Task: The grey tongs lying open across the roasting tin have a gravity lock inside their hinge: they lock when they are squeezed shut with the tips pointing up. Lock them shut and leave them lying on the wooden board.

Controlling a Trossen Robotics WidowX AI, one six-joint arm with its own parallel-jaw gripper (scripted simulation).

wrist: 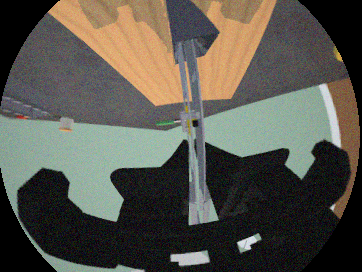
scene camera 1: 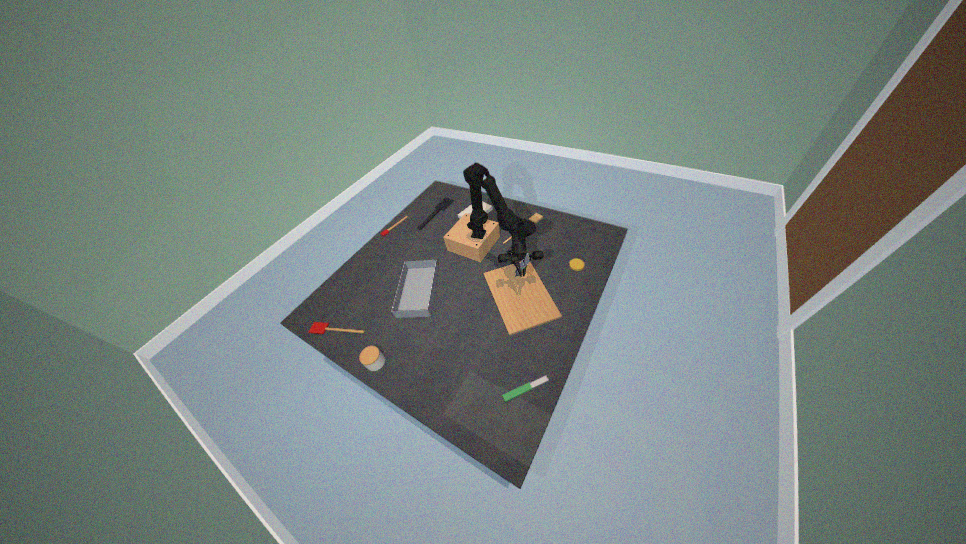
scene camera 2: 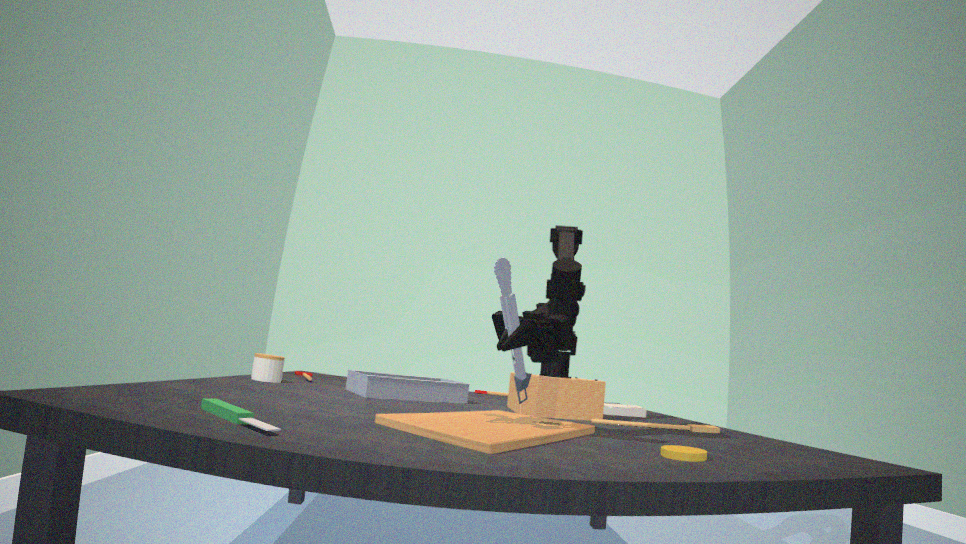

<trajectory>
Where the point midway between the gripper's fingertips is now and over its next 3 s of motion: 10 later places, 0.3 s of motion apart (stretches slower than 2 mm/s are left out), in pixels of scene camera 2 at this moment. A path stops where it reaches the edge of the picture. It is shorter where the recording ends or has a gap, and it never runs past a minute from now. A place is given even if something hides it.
My gripper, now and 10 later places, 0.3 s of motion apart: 499,348; 496,357; 494,363; 493,368; 493,370; 496,370; 499,366; 501,363; 500,364; 499,371; 498,379
</trajectory>
